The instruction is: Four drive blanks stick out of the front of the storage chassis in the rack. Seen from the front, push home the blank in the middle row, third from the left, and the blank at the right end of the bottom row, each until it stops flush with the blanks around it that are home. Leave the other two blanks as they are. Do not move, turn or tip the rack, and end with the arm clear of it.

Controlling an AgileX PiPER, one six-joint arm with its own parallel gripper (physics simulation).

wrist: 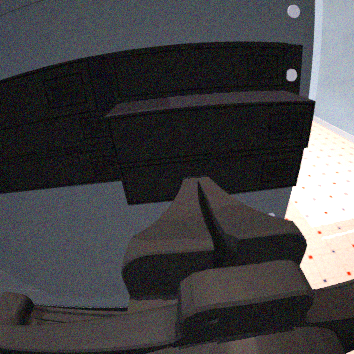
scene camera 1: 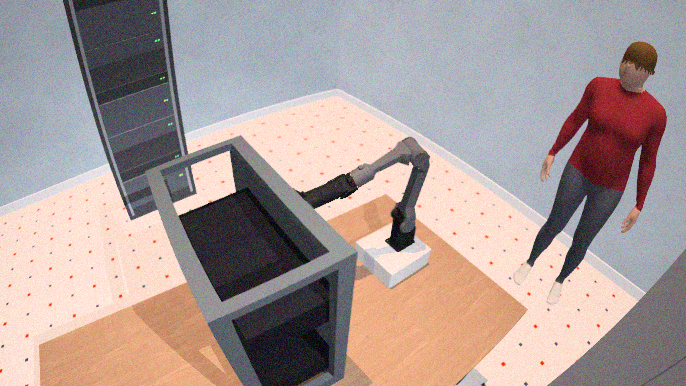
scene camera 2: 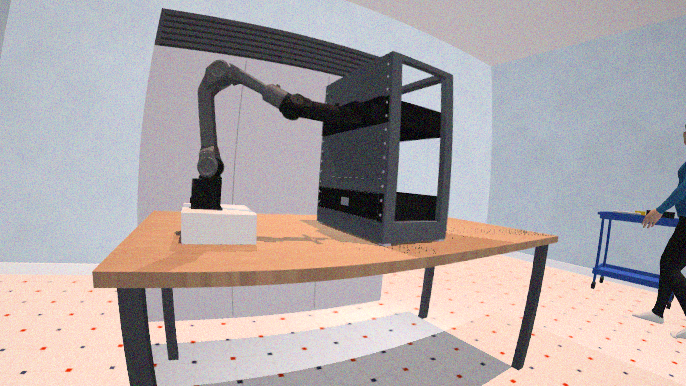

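The storage chassis (scene camera 1: 235,240) (scene camera 2: 420,120) (wrist: 30,112) is black and sits high in the grey rack (scene camera 1: 345,300) (scene camera 2: 394,160). In the wrist view, the bottom-row right-end blank (wrist: 145,185) sticks out. Above it, the middle-row right-end blank (wrist: 200,132) also sticks out and shows its top face. The middle-row blank (wrist: 95,127) to their left looks set back, but its face is dim and partly covered. My gripper (wrist: 195,189) is shut and empty, its tips in front of the bottom right blank's lower part. Contact cannot be told. The rack hides the tips in scene camera 1.
The rack stands upright on the wooden table (scene camera 1: 450,300) (scene camera 2: 280,260). A grey panel (wrist: 50,240) lies below the chassis. The arm's white base block (scene camera 1: 392,267) (scene camera 2: 218,227) stands in front of the rack. A tall server cabinet (scene camera 1: 136,117) and a person in red (scene camera 1: 612,135) are beyond the table.
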